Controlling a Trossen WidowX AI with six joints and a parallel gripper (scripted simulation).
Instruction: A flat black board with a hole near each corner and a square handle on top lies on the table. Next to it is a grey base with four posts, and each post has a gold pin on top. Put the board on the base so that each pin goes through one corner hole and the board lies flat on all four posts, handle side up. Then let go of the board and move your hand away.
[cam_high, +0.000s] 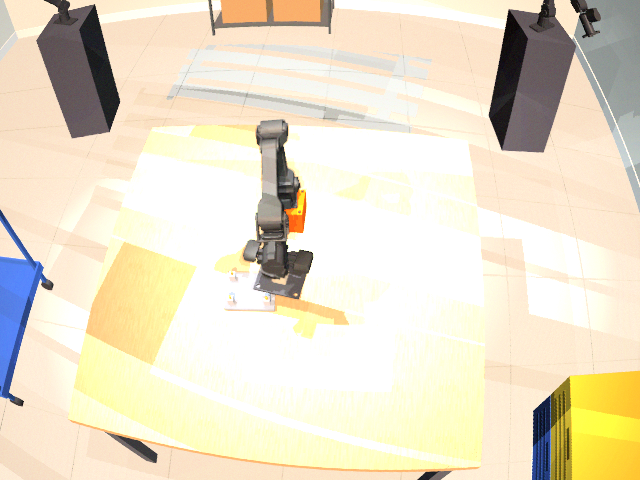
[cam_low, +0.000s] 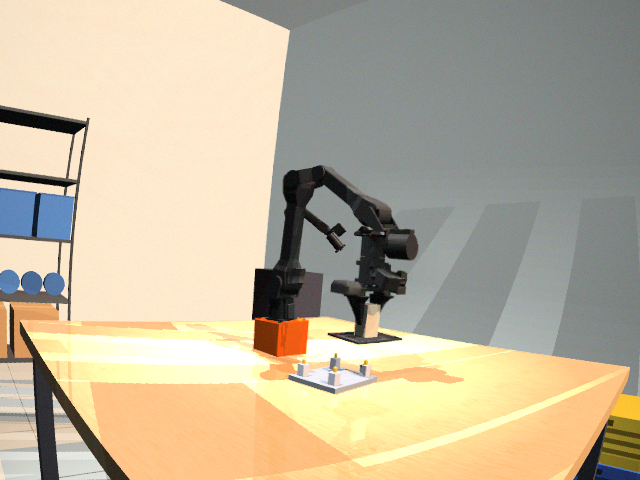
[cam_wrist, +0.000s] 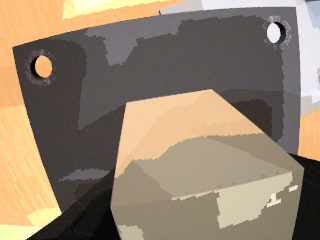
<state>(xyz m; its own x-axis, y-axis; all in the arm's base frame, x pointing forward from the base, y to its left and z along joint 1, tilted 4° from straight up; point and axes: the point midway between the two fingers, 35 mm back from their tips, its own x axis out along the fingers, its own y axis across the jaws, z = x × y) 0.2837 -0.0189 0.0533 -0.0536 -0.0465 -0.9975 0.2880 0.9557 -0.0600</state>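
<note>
Right now my gripper tip is 120 mm above the grey base, 100 mm to the left of it and 10 mm past it. Round my gripper tip: black board 10 mm below.
</note>
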